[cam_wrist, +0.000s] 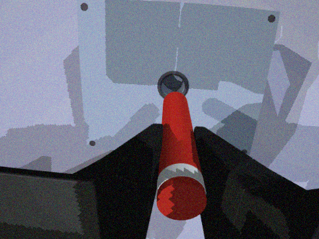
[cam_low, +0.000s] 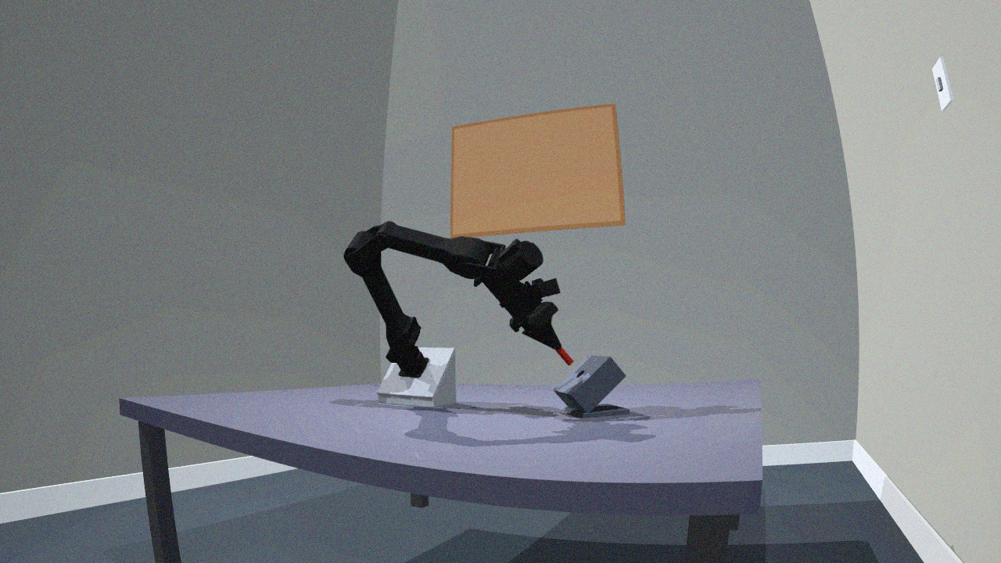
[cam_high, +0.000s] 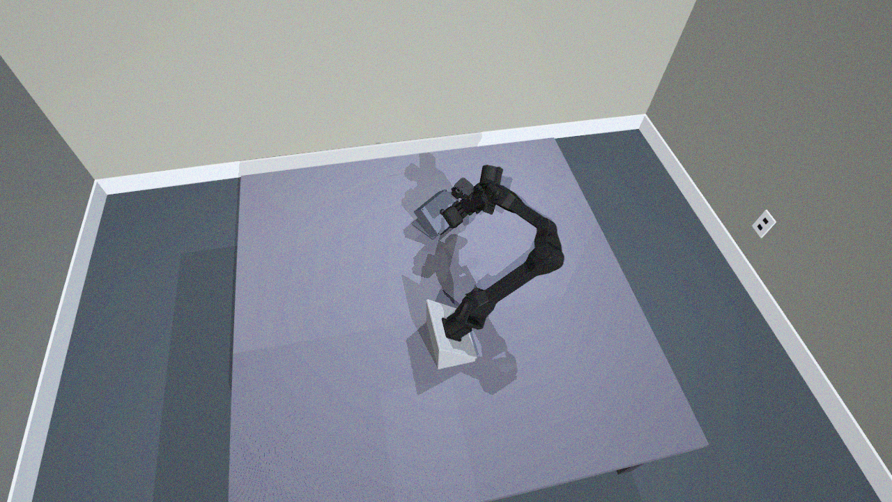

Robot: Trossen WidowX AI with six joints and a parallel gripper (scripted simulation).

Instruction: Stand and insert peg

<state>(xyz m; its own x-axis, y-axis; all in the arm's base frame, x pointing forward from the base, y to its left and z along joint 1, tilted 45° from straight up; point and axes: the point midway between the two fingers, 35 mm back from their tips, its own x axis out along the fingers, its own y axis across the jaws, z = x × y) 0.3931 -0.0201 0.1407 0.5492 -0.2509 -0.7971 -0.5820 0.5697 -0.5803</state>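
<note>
Right now the grey sloped panel is 50 mm ahead of my gripper tip, 40 mm to the left of it and 80 mm below it. The rest, counted from my gripper tip: red peg (10 mm behind, 10 mm to the right, 10 mm above).
</note>
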